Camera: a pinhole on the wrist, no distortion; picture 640 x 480 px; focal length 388.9 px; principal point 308.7 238.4 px. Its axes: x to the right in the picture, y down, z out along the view. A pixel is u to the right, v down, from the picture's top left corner.
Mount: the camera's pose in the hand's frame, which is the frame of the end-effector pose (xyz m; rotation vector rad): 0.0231 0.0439 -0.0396 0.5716 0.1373 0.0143
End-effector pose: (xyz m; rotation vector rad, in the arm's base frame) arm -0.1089 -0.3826 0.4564 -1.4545 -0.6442 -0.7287
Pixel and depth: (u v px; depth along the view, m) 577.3 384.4 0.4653
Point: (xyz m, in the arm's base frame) 0.1357 -0.0009 0.8085
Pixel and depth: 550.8 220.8 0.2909
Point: -0.0359 -0.2200 0.7195
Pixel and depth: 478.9 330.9 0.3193
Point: -0.0103 -0.1425 0.6579
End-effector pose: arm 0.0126 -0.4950 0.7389 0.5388 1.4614 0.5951
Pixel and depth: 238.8 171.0 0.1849
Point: 0.1176 -0.5463 0.6768
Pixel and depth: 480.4 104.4 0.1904
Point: 0.0926 -0.4884 0.5722
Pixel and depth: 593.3 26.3 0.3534
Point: 0.1494 -0.4984 0.3079
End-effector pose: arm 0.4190 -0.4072 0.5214 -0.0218 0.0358 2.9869
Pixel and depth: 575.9 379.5 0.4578
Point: 0.0261 -0.2900 0.9052
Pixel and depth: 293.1 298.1 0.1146
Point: 0.3848 -0.3971 0.5866
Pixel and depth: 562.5 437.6 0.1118
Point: 0.3022 -0.4234 0.5956
